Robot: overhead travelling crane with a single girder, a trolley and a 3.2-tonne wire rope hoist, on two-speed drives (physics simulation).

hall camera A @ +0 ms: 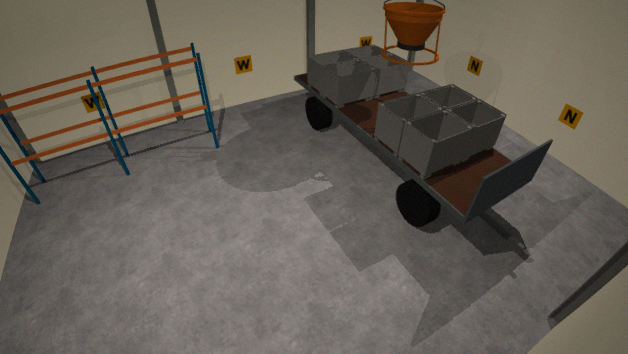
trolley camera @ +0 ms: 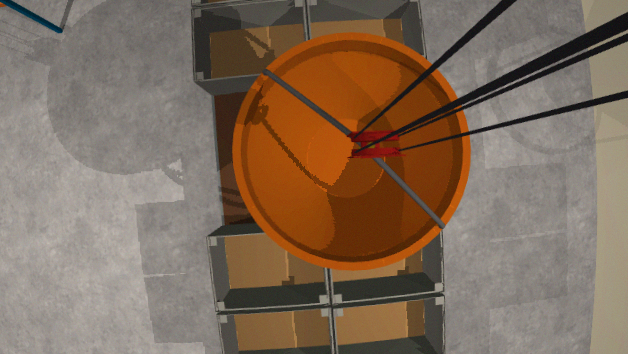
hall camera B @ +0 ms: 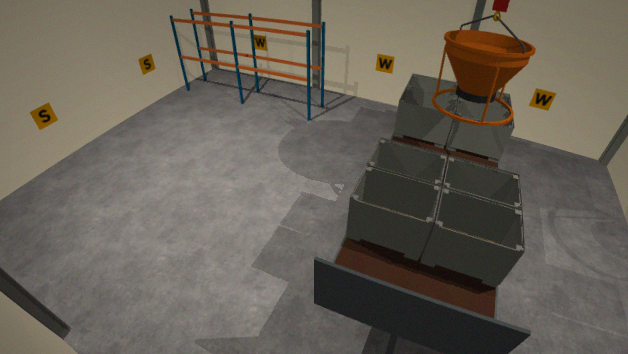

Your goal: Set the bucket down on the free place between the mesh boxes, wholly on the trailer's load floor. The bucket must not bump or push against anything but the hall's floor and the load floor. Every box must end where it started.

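Observation:
The orange bucket (hall camera A: 414, 25) (hall camera B: 480, 70) (trolley camera: 290, 210) hangs upright above the box tops. My hook (hall camera B: 496, 16) (trolley camera: 375, 144) holds its bail. Grey mesh boxes stand in a front group (hall camera A: 452, 150) (hall camera B: 390, 220) (trolley camera: 275, 297) and a rear group (hall camera A: 322, 80) (hall camera B: 422, 117) (trolley camera: 201, 45) on the trailer. Between them lies a strip of the brown load floor (hall camera A: 369, 125) (trolley camera: 227, 125). In the trolley view the bucket covers most of this strip and overlaps the near edges of both groups; brown floor shows at its left. Its foot ring is hidden there.
The trailer's headboard (hall camera A: 510, 180) (hall camera B: 410, 305) stands upright beyond the front boxes. A blue and orange rack (hall camera A: 114, 137) (hall camera B: 237, 65) stands by the W wall. The N wall (hall camera A: 525, 65) (trolley camera: 612, 200) runs along the trailer's other side. Rope falls slant to the upper right in the trolley view.

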